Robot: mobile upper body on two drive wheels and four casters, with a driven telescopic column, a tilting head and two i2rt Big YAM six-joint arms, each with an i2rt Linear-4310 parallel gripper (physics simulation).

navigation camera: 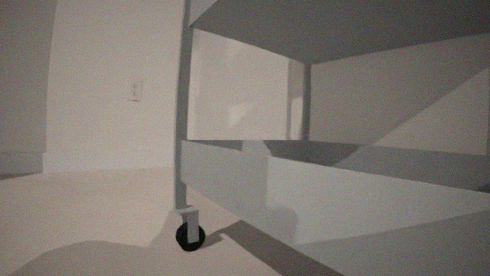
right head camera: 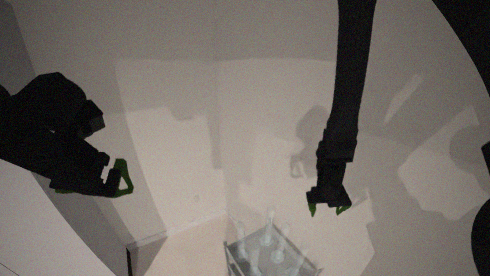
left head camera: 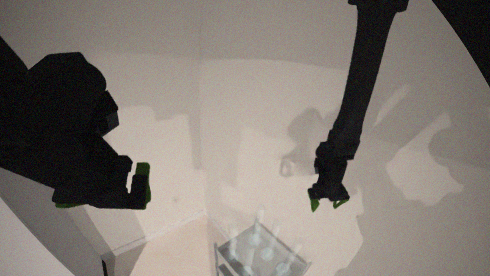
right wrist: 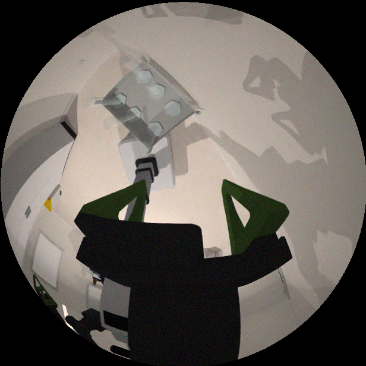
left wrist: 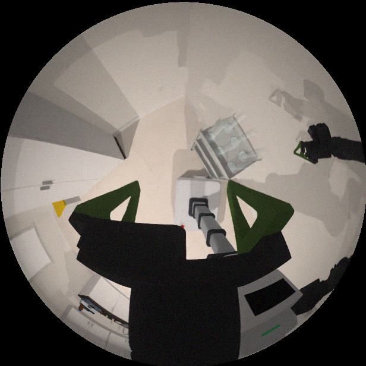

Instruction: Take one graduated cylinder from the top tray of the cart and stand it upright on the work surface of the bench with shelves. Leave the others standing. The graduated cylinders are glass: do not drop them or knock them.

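Places are measured from the left arm's base along level axes (x ahead, y left, z up), in centimetres.
Where they show: left gripper, fingertip midpoint: [right head camera: 113, 188] [left head camera: 124, 197]; right gripper, fingertip midpoint: [right head camera: 324, 215] [left head camera: 323, 209].
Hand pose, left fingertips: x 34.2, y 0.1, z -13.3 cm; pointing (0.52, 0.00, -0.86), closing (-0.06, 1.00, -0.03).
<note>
Things, the pixels of their top centre, and the offset from my left fingertips. "*": a spot on its surface instead.
- wall outlet, top centre: [navigation camera: 135, 77] dx +103.9, dy +29.0, dz -106.3 cm
- cart's black caster, surface spot: [navigation camera: 190, 237] * dx +34.2, dy -15.5, dz -148.9 cm
Several clear glass graduated cylinders [left head camera: 257, 237] [right head camera: 267, 235] [right wrist: 172, 107] stand upright on the top tray [left head camera: 280, 247] [right wrist: 147, 107] of the grey cart [navigation camera: 184, 100]. In the head views they are at the bottom middle, partly cut off and faint. My right gripper [left head camera: 325, 207] [right head camera: 326, 214] [right wrist: 183, 184] is open and empty, up and to the right of the tray in the head views, apart from the cylinders. My left gripper [left wrist: 183, 185] is open and empty, well to the left of the tray in the head views. The bench with shelves cannot be made out for certain.
A pale base [left wrist: 186, 195] with a grey segmented column [left wrist: 205, 220] stands beside the cart. White cabinets [left wrist: 50, 170] are at the left of the left wrist view. A wall outlet [navigation camera: 134, 90] and the cart's black caster [navigation camera: 190, 237] show in the navigation view.
</note>
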